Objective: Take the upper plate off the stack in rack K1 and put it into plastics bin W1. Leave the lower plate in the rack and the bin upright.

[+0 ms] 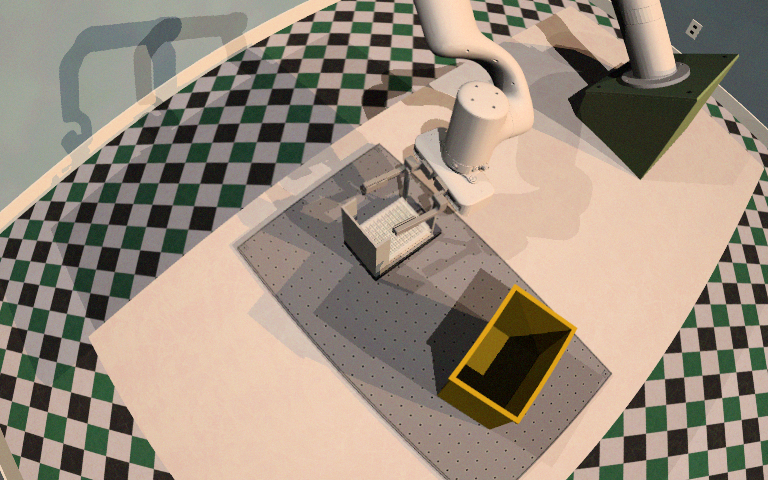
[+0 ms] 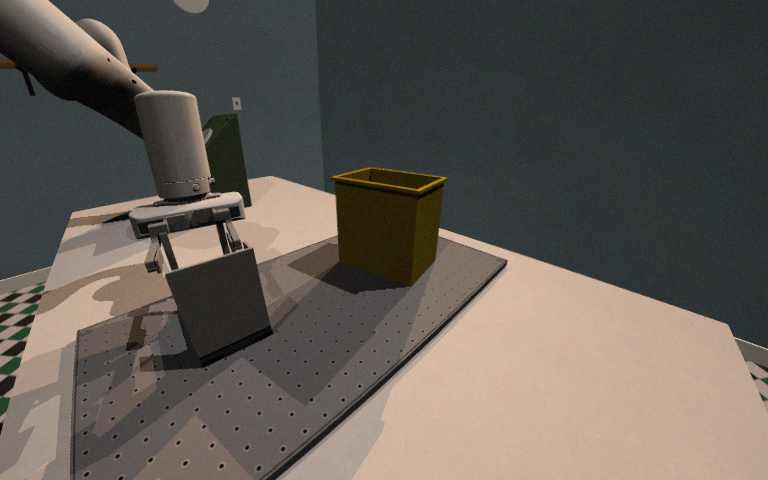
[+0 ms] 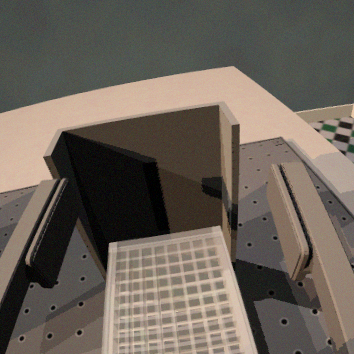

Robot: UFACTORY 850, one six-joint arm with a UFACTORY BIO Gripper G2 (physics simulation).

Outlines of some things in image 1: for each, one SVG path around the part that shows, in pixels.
My gripper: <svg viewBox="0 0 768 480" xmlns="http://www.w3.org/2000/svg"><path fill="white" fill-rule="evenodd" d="M447 128L438 127L416 137L413 153L419 160L418 163L413 156L405 158L402 166L362 184L362 188L368 194L386 186L388 179L404 173L406 167L411 173L421 169L428 180L434 180L434 186L439 192L432 195L432 200L437 206L418 217L413 216L393 226L392 232L396 236L442 213L448 204L446 198L454 209L463 216L475 213L486 207L491 201L495 188L482 170L477 170L469 175L462 174L453 170L445 162L442 149Z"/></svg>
A gridded plate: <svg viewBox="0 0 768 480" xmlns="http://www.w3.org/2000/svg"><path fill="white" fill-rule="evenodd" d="M403 197L360 225L376 245L388 237L391 238L389 261L431 232L429 225L425 221L399 236L392 232L393 226L413 216L419 216Z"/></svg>
